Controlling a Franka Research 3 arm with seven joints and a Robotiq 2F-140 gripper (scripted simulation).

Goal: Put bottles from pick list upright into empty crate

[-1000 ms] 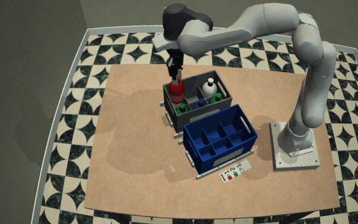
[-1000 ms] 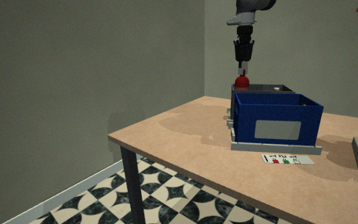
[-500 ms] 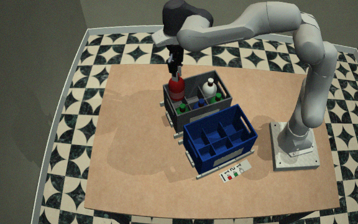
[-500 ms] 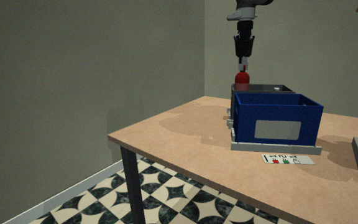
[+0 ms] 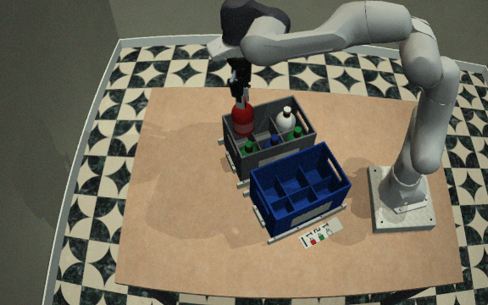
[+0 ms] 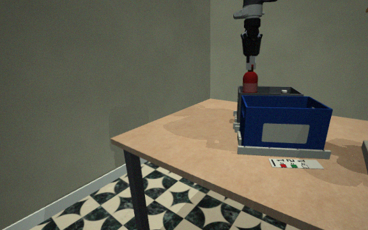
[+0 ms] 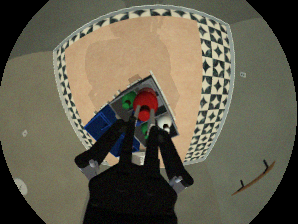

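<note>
The red bottle lies 80 mm below my hand. From my hand the other things lie so: white bottle (210 mm below, 160 mm behind, 70 mm to the right); grey crate (220 mm below, 90 mm behind, 10 mm to the left); blue bottle (210 mm below, 110 mm behind, 50 mm to the left).
</note>
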